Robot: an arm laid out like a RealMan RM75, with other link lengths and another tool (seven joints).
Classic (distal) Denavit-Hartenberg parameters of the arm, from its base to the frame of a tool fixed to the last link. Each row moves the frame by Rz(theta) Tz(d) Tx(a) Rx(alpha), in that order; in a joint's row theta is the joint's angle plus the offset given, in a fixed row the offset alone. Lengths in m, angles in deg.
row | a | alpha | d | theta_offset
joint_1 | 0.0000 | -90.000 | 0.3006 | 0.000
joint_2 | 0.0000 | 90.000 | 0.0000 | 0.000
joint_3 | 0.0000 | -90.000 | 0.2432 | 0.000
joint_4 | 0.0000 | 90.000 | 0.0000 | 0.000
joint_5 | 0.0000 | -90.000 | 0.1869 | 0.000
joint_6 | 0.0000 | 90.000 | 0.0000 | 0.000
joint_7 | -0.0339 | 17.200 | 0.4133 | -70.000
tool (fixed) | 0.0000 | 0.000 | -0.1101 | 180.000
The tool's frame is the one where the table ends.
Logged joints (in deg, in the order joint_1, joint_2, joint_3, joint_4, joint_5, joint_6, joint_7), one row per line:
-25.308 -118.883 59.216 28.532 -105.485 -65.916 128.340
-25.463 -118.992 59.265 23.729 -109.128 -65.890 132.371
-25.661 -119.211 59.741 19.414 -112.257 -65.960 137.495
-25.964 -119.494 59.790 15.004 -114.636 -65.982 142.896
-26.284 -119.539 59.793 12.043 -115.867 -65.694 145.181
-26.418 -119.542 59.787 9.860 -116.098 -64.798 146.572
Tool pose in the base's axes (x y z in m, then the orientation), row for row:
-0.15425 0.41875 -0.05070 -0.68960 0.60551 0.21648 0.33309
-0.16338 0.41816 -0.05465 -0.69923 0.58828 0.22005 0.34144
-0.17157 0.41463 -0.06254 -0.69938 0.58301 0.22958 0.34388
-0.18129 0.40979 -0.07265 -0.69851 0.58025 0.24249 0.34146
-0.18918 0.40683 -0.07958 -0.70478 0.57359 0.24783 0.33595
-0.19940 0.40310 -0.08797 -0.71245 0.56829 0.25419 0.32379
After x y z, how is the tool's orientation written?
As a quaternion, x y z w.
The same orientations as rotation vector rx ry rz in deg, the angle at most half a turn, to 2 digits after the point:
-103.19 90.60 32.39
-104.20 87.67 32.79
-104.10 86.78 34.17
-104.10 86.47 36.14
-105.31 85.71 37.03
-107.09 85.42 38.21

